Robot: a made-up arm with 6 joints.
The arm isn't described. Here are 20 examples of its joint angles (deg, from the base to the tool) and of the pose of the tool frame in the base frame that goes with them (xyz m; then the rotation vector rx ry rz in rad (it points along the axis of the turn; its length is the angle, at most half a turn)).
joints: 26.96 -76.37 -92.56 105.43 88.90 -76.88
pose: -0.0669 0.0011 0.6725 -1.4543 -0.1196 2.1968
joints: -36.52 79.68 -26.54 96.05 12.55 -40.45
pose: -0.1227 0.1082 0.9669 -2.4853 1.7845 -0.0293
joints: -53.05 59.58 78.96 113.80 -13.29 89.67
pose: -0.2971 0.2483 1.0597 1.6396 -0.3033 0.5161
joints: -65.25 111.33 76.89 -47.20 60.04 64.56
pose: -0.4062 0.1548 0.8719 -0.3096 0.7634 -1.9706
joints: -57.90 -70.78 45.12 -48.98 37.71 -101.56
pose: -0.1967 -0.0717 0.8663 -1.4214 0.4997 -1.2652
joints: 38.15 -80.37 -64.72 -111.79 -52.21 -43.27
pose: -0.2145 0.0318 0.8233 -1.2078 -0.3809 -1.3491
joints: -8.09 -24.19 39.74 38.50 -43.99 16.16
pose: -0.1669 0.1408 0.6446 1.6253 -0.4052 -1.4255
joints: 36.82 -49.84 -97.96 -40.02 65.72 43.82
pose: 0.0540 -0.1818 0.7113 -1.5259 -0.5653 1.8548
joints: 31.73 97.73 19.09 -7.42 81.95 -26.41
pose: -0.3352 0.1983 0.5800 2.5503 -0.8047 -1.5359
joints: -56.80 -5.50 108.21 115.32 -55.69 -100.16
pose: -0.0541 -0.0496 1.1552 0.3305 -0.4670 1.4302
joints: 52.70 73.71 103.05 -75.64 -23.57 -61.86
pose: -0.3816 -0.2652 0.3942 -0.0018 3.0415 0.1563
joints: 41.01 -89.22 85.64 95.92 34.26 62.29
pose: -0.0990 -0.2091 0.7812 -1.8490 -1.7904 -1.2202
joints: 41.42 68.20 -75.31 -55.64 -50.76 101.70
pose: -0.1345 -0.1373 0.6476 1.6523 -0.7622 -1.7795
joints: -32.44 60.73 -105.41 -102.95 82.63 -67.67
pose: -0.3916 -0.1763 0.9929 0.1634 -1.4047 0.3445
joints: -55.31 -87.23 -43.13 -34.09 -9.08 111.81
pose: -0.3863 0.1859 0.7583 -0.2182 -2.8293 0.6296
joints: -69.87 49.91 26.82 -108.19 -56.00 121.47
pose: -0.4650 -0.0685 1.1202 -1.3155 2.4889 -0.2617
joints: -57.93 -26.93 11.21 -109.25 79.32 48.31
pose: -0.2220 -0.0166 0.7497 1.4318 -1.4250 1.2495
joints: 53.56 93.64 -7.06 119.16 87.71 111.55
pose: -0.2090 0.0856 0.4686 -1.5534 -1.0502 0.7376
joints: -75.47 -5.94 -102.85 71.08 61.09 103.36
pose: -0.1155 -0.2163 0.6975 0.5949 0.1689 -1.3754
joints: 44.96 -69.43 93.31 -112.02 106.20 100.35
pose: -0.1254 -0.0931 0.6280 -0.6018 1.8096 -1.0968
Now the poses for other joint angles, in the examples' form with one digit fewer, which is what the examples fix.
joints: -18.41 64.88 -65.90 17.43 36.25 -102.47
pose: -0.189 -0.034 1.009 -0.665 0.277 0.367
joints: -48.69 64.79 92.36 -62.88 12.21 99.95
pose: -0.527 -0.038 0.888 -0.797 1.571 -0.632
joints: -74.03 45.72 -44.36 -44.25 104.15 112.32
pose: -0.104 -0.196 0.941 2.528 -0.012 -1.723
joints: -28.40 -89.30 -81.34 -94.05 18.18 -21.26
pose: -0.178 0.175 0.563 2.920 -0.663 0.725
